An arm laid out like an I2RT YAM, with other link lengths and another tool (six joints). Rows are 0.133 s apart.
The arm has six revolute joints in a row. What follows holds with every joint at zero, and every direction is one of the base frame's. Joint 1 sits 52.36 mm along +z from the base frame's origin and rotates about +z. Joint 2 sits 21.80 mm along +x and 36.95 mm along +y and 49.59 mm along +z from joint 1 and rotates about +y. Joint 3 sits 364.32 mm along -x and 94.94 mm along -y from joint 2 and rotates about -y. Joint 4 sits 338.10 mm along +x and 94.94 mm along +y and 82.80 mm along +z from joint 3 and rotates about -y. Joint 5 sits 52.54 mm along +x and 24.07 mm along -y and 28.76 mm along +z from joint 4 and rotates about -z. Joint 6 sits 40.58 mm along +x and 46.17 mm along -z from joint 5 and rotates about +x. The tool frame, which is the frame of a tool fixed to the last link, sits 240.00 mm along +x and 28.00 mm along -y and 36.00 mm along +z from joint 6; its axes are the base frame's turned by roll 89.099, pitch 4.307 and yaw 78.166 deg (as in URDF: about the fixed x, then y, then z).
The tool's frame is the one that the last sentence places.
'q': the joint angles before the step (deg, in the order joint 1, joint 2, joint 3, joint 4, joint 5, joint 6). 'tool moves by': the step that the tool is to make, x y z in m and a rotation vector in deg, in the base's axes. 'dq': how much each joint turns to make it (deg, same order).
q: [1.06 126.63 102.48 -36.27 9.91 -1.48]
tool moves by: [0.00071 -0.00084 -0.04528 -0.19 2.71 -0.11]
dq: [0.00 3.78 0.01 1.06 0.18 0.03]
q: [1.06 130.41 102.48 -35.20 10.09 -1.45]
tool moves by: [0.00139 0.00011 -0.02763 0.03 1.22 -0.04]
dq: [0.00 2.38 -0.02 1.17 -0.03 0.06]
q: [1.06 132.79 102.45 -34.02 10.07 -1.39]
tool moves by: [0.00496 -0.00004 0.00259 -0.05 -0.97 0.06]
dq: [0.00 0.03 0.01 1.00 0.03 -0.09]
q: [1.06 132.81 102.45 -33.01 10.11 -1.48]
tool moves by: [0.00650 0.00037 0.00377 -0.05 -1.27 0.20]
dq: [0.00 0.00 0.01 1.30 -0.03 -0.22]
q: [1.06 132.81 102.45 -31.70 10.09 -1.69]
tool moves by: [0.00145 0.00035 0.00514 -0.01 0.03 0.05]
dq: [0.02 0.00 0.90 -0.92 -0.01 -0.03]
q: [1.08 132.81 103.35 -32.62 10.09 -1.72]
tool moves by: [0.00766 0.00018 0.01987 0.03 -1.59 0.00]
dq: [0.00 -0.67 1.40 -0.48 0.00 0.00]
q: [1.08 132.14 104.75 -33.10 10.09 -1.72]
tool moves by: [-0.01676 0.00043 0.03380 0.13 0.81 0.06]
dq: [0.00 -3.61 0.03 -4.44 -0.16 0.02]
